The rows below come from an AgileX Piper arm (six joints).
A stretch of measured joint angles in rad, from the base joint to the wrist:
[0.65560, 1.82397, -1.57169, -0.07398, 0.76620, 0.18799]
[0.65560, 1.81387, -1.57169, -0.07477, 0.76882, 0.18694]
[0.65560, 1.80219, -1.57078, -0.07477, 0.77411, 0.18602]
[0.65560, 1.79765, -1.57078, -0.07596, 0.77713, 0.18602]
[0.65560, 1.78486, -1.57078, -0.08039, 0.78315, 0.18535]
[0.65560, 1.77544, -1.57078, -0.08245, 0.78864, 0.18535]
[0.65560, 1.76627, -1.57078, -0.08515, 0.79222, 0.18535]
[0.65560, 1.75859, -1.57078, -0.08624, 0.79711, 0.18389]
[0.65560, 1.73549, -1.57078, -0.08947, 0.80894, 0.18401]
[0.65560, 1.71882, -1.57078, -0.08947, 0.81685, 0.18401]
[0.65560, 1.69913, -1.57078, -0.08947, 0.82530, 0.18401]
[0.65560, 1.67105, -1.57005, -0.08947, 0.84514, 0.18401]
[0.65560, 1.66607, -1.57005, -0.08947, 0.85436, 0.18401]
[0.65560, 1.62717, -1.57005, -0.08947, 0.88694, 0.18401]
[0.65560, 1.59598, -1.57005, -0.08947, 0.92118, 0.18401]
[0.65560, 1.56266, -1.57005, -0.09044, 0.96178, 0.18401]
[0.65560, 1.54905, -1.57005, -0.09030, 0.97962, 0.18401]
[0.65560, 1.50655, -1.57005, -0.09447, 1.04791, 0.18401]
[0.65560, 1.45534, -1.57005, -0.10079, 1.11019, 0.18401]
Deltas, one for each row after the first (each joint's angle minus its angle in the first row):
[0.00000, -0.01010, 0.00000, -0.00079, 0.00262, -0.00105]
[0.00000, -0.02178, 0.00091, -0.00079, 0.00791, -0.00197]
[0.00000, -0.02632, 0.00091, -0.00198, 0.01093, -0.00197]
[0.00000, -0.03911, 0.00091, -0.00641, 0.01695, -0.00264]
[0.00000, -0.04853, 0.00091, -0.00847, 0.02244, -0.00264]
[0.00000, -0.05770, 0.00091, -0.01117, 0.02602, -0.00264]
[0.00000, -0.06538, 0.00091, -0.01226, 0.03091, -0.00410]
[0.00000, -0.08848, 0.00091, -0.01549, 0.04274, -0.00398]
[0.00000, -0.10515, 0.00091, -0.01549, 0.05065, -0.00398]
[0.00000, -0.12484, 0.00091, -0.01549, 0.05910, -0.00398]
[0.00000, -0.15292, 0.00164, -0.01549, 0.07894, -0.00398]
[0.00000, -0.15790, 0.00164, -0.01549, 0.08816, -0.00398]
[0.00000, -0.19680, 0.00164, -0.01549, 0.12074, -0.00398]
[0.00000, -0.22799, 0.00164, -0.01549, 0.15498, -0.00398]
[0.00000, -0.26131, 0.00164, -0.01646, 0.19558, -0.00398]
[0.00000, -0.27492, 0.00164, -0.01632, 0.21342, -0.00398]
[0.00000, -0.31742, 0.00164, -0.02049, 0.28171, -0.00398]
[0.00000, -0.36863, 0.00164, -0.02681, 0.34399, -0.00398]

